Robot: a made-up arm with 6 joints.
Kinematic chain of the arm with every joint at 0, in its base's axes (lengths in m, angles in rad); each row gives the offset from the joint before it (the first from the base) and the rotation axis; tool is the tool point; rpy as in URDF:
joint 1: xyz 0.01 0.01 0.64 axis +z
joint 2: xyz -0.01 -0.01 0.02 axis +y
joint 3: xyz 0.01 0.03 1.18 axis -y
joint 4: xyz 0.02 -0.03 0 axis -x
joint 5: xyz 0.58 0.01 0 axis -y
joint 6: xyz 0 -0.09 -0.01 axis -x
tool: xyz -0.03 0.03 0.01 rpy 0 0 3.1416
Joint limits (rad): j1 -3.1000..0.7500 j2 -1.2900..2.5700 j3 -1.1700..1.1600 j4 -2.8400..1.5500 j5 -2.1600..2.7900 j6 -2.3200..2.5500
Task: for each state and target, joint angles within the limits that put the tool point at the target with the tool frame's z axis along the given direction. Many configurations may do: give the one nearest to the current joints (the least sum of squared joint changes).
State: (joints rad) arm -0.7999 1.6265 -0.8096 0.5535 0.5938 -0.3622
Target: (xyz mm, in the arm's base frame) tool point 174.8 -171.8 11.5 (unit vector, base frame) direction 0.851 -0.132 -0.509
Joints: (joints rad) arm -0.5598 2.3910 -1.1466 0.6975 1.2148 0.1556
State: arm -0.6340 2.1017 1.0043 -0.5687 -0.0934 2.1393
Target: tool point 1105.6 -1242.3 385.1 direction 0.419 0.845 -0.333
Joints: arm -0.7985 1.5579 1.1463 -0.3344 -0.2163 2.3675
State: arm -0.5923 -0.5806 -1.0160 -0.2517 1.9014 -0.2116
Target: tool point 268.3 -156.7 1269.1 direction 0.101 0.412 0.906
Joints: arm -0.4413 0.0598 -1.0381 -0.4475 1.4248 0.5475
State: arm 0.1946 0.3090 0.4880 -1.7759 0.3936 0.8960
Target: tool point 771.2 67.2 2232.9 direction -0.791 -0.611 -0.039
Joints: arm 0.0099 0.2948 1.1600 -2.0540 1.1210 0.9188
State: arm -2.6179 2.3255 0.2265 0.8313 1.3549 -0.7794
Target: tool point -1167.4 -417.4 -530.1 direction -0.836 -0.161 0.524
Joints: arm -2.7508 2.1944 1.0475 1.3875 1.4881 -1.4354
